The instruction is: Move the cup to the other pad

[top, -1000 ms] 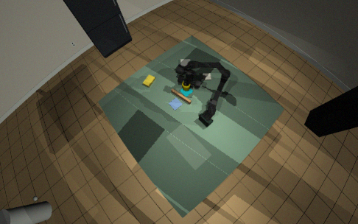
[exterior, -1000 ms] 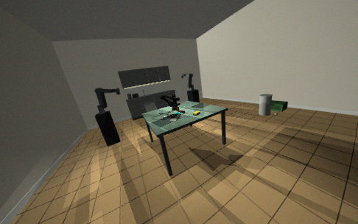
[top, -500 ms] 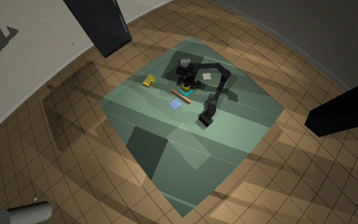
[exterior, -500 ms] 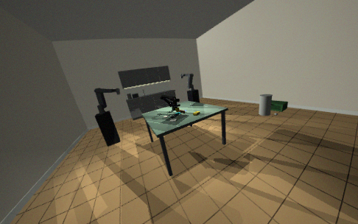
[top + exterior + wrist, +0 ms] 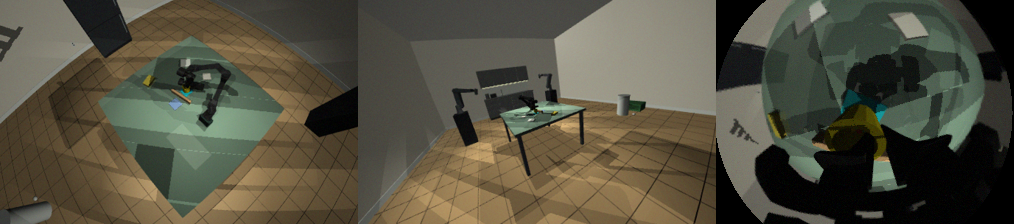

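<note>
The teal pad is 60 mm below my gripper tip, 30 mm ahead of it and 10 mm to the left of it. Round my gripper tip: blue pad: 170 mm to the left, 60 mm below, 10 mm ahead; then yellow cup: 20 mm ahead, 10 mm to the left; then flat wooden bar: 90 mm to the left, 40 mm below, 20 mm ahead.
</note>
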